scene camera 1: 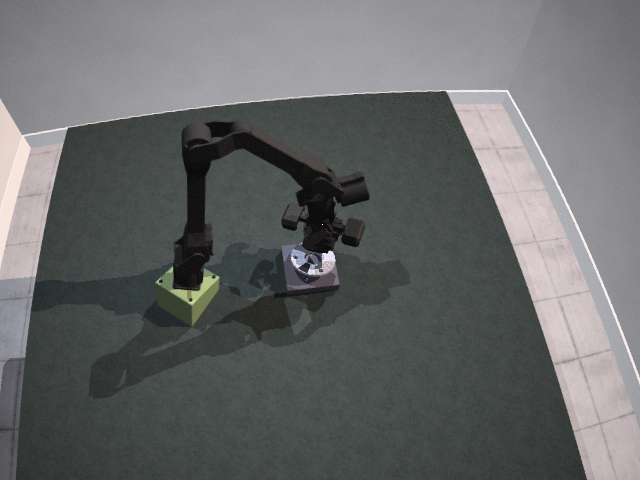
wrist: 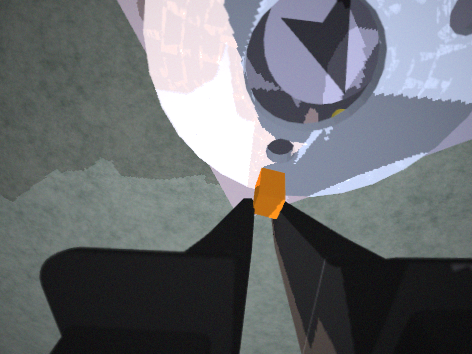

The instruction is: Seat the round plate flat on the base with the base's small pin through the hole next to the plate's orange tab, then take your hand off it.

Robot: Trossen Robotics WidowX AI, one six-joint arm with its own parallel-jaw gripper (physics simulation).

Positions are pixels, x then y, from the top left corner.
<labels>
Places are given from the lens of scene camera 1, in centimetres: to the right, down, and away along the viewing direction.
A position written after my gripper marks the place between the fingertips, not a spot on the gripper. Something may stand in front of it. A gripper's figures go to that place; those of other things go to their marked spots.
my gripper (scene camera 1: 325, 241): 1, 0, 118
round plate (scene camera 1: 326, 265): 2, 6, 113
square base (scene camera 1: 297, 283): -5, 10, 113
</labels>
